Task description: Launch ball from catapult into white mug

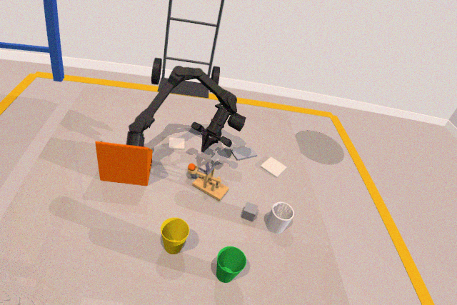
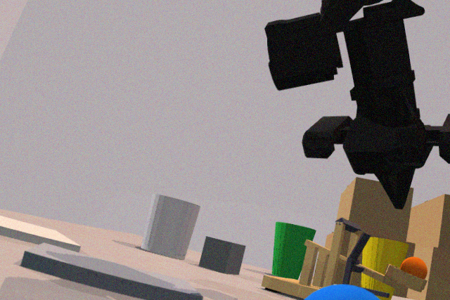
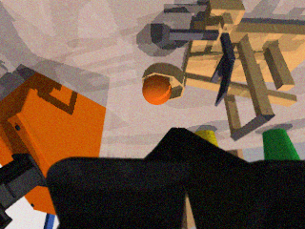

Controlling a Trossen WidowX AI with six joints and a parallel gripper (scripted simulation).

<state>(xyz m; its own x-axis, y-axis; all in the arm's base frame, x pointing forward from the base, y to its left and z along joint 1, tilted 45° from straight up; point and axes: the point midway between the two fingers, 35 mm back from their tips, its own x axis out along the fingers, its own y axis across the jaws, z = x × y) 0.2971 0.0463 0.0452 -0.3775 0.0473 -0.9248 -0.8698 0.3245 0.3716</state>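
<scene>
My gripper tip is now 6 cm above the orange ball, 3 cm to the left of it and 3 cm past it. From my gripper tip the other things lie so: grey cube 22 cm ahead, 21 cm to the right, 10 cm below; then wooden catapult 7 cm below, 5 cm to the right, 3 cm ahead; then blue ball 27 cm to the left, 10 cm below, 7 cm ahead.
</scene>
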